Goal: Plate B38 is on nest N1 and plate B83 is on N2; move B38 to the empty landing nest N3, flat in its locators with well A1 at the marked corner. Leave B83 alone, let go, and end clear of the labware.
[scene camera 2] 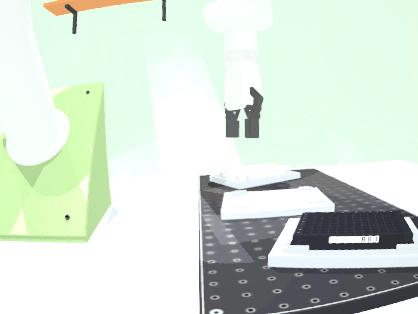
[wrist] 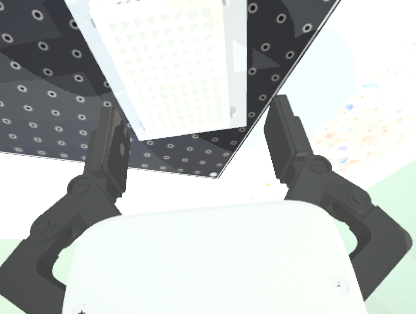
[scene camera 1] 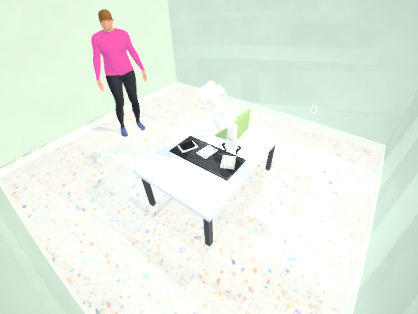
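A pale, clear-white plate (scene camera 1: 228, 161) (wrist: 170, 70), B38 by its place on the far nest (scene camera 2: 239, 181) (wrist: 237, 75), lies there; its label cannot be read. The empty white nest (scene camera 1: 206, 151) (scene camera 2: 277, 204) is in the middle of the row, N3 by the task. The black plate (scene camera 1: 187, 144) (scene camera 2: 352, 227), B83 by the task, sits on the white nest (scene camera 2: 295, 257) nearest scene camera 2, with a blurred label. My gripper (scene camera 1: 231, 149) (scene camera 2: 242, 135) (wrist: 196, 117) is open and empty, pointing down above and apart from the pale plate. The marked corner and well A1 cannot be told.
The nests stand on a black perforated board (scene camera 1: 227, 176) (scene camera 2: 240, 287) (wrist: 45, 62) on a white table (scene camera 1: 175, 182). A green angled block (scene camera 1: 243, 124) (scene camera 2: 95, 200) stands by the arm's base. An orange shelf (scene camera 2: 100, 6) is on the wall. A person (scene camera 1: 117, 55) stands beyond the table.
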